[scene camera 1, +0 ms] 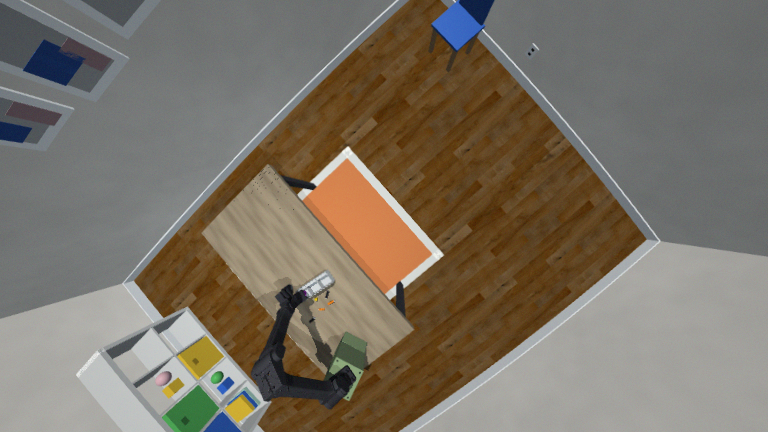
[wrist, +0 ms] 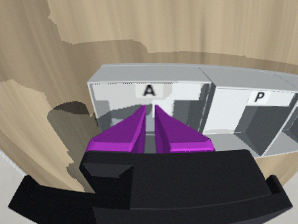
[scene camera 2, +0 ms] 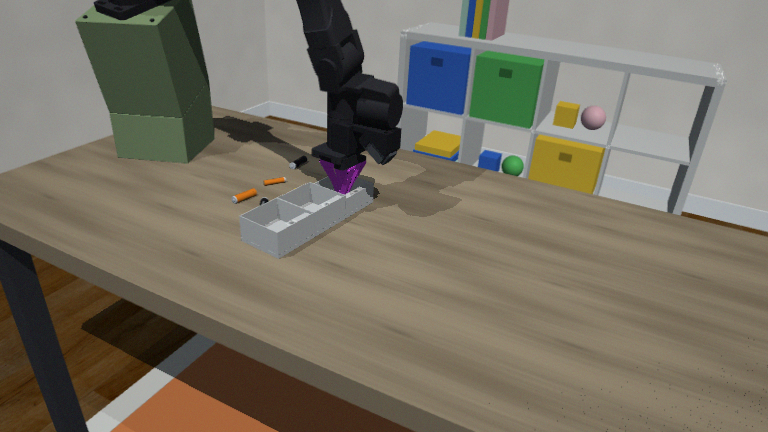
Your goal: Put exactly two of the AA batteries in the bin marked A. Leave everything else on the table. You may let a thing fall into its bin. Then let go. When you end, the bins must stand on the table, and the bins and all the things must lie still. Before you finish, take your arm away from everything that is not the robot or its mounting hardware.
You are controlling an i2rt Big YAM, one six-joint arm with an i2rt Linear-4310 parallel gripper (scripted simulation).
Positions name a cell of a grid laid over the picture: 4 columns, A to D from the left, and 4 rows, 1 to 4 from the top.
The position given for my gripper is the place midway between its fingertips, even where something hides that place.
Note:
I see my gripper (scene camera 2: B2) and a tray (scene camera 2: B3).
The tray is seen too in the wrist view (wrist: C2). My gripper also shows in the wrist view (wrist: C2).

